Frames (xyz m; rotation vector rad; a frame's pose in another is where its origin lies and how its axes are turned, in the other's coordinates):
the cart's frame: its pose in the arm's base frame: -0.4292 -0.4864 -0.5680 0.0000 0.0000 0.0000
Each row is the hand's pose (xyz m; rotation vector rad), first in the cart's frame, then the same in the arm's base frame.
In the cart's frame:
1: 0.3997 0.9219 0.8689 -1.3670 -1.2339 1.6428
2: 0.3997 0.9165 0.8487 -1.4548 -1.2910 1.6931
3: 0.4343 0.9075 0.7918 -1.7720 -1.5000 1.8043
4: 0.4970 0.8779 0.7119 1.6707 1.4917 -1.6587
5: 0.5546 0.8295 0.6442 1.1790 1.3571 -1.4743
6: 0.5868 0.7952 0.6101 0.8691 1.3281 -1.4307
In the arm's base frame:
1: -0.0295 0.4355 0.3009 -1.3670 -1.2339 1.6428
2: -0.0295 0.4301 0.2807 -1.4548 -1.2910 1.6931
3: 0.0051 0.4211 0.2238 -1.7720 -1.5000 1.8043
4: 0.0678 0.3915 0.1439 1.6707 1.4917 -1.6587
5: 0.1254 0.3431 0.0762 1.1790 1.3571 -1.4743
6: 0.1576 0.3088 0.0421 0.8691 1.3281 -1.4307

